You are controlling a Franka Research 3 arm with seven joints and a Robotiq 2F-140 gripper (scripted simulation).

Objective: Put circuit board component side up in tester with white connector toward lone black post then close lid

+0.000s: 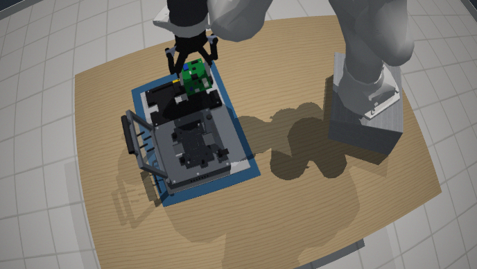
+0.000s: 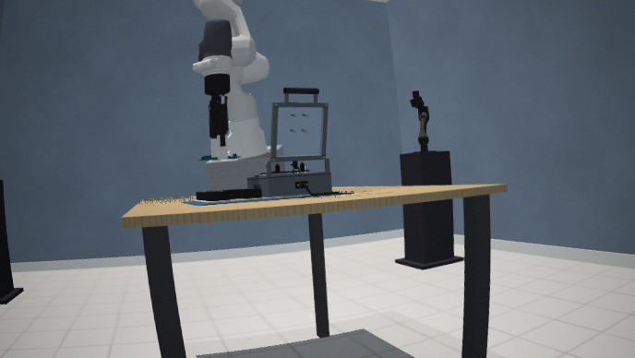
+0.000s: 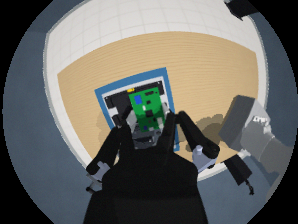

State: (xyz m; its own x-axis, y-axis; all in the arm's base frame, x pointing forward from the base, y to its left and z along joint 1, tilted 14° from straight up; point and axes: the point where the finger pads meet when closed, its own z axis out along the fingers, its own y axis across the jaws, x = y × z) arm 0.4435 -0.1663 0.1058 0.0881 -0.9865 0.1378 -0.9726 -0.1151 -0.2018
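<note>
My gripper is now 2 cm past the black post, 23 cm to the right of it and 5 cm above it. Also, from my hand: green circuit board: 2 cm below; then see-through lid: 17 cm ahead, 19 cm to the left, 4 cm above.
</note>
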